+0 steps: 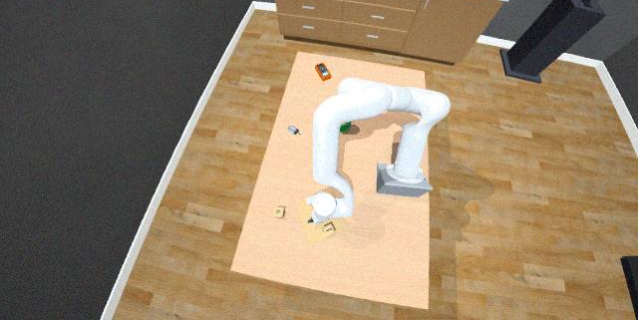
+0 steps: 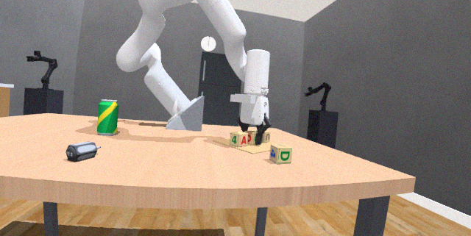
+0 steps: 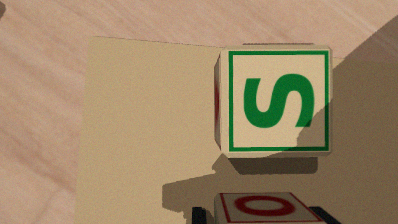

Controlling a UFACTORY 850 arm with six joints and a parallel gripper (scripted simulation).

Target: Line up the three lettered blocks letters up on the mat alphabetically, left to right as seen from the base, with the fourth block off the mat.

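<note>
Right now my hand is 20 mm above the tan mat. Round my hand: grey device 430 mm to the right, 260 mm ahead, 10 mm below; yellow can 520 mm to the right, 40 mm above, 20 mm behind.
</note>
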